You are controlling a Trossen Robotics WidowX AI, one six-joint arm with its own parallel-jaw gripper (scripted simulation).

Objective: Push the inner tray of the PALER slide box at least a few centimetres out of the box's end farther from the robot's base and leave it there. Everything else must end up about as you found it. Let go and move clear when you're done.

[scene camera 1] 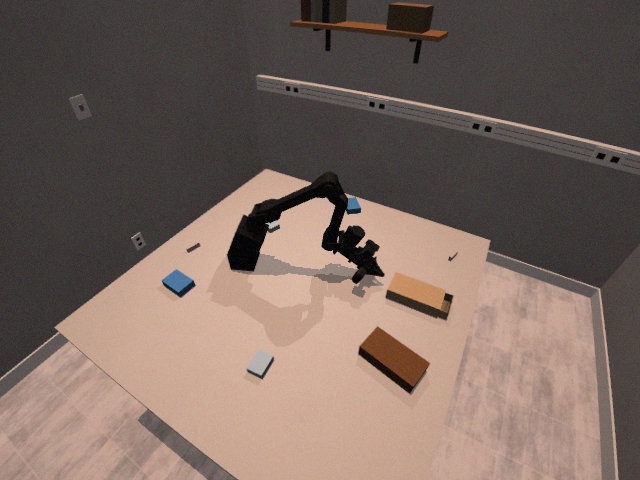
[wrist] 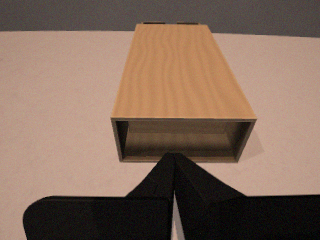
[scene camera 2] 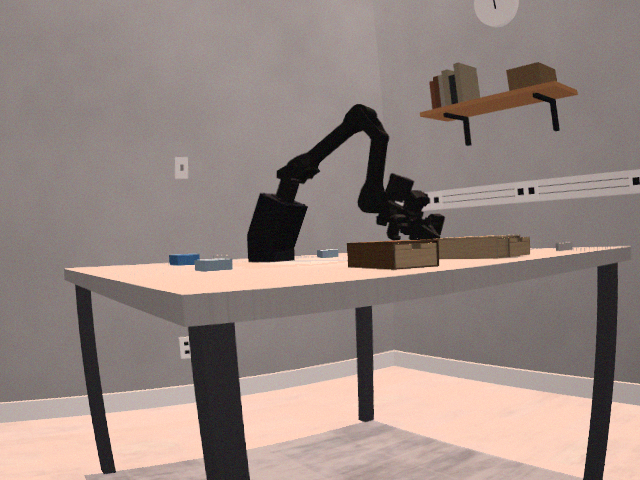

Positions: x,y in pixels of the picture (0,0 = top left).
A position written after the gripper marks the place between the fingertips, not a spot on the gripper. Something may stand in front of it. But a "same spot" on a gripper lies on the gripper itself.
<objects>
The gripper shows in scene camera 1, in the wrist view (172,160) and in scene camera 2. The same spot on the gripper: (scene camera 1: 372,268) is (scene camera 2: 420,223).
</objects>
